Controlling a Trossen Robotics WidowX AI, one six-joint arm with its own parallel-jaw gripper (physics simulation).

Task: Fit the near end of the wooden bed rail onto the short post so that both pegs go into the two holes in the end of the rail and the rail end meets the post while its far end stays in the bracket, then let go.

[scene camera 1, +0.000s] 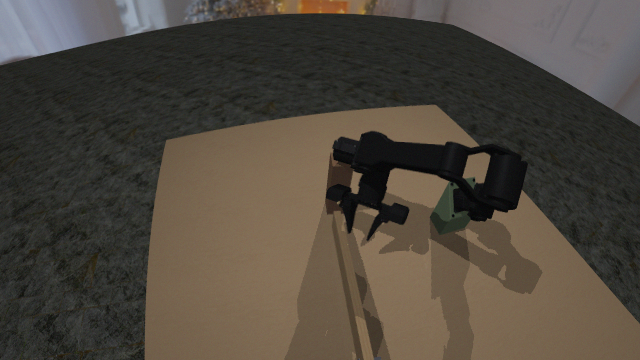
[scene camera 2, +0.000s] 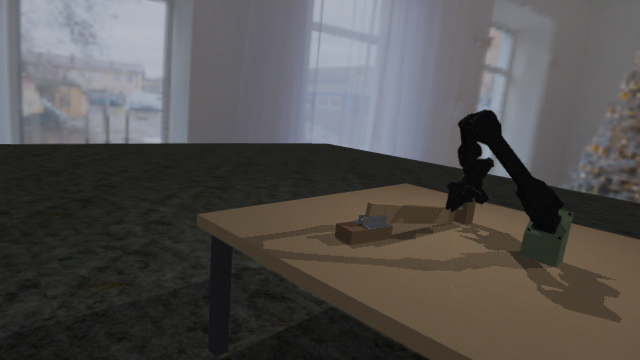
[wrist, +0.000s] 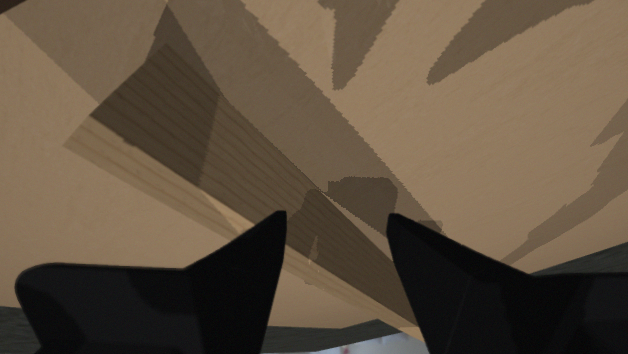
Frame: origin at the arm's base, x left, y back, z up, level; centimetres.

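Where they show: gripper, fingertip midpoint: (scene camera 1: 358,236) (scene camera 2: 448,210) (wrist: 337,221); arm's base at its link origin: (scene camera 1: 462,199) (scene camera 2: 546,222).
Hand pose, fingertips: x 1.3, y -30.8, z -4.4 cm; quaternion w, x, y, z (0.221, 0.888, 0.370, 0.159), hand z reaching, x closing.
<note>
Each offset is from my fingertips to the top centre of the thing. Level surfaces: height alone.
The wooden bed rail (scene camera 1: 352,292) (scene camera 2: 387,213) (wrist: 225,145) runs on its narrow edge from near the short post to the metal bracket @(dz +0.1, dx +31.9, dy -8.0 cm) (scene camera 2: 375,221). Its near end shows at upper left in the wrist view, with bare table beyond it. The brown short post (scene camera 1: 340,177) (scene camera 2: 468,214) stands upright, partly behind the arm. Pegs and holes do not show clearly, and I cannot tell how wide the gap at the post is. My gripper (scene camera 1: 359,236) (wrist: 337,221) is open and empty, above the rail near its post end. The rail passes beyond the fingertips in the wrist view.
The green arm base (scene camera 1: 450,215) (scene camera 2: 542,245) stands on the wooden table @(dz -6.8 cm) (scene camera 1: 225,225) (scene camera 2: 425,290), to the right of the post. A low brown block @(dz -2.8, dx +34.9, dy -8.4 cm) (scene camera 2: 362,234) carries the bracket. The arm arches over from the base and casts shadows across the table and rail.
</note>
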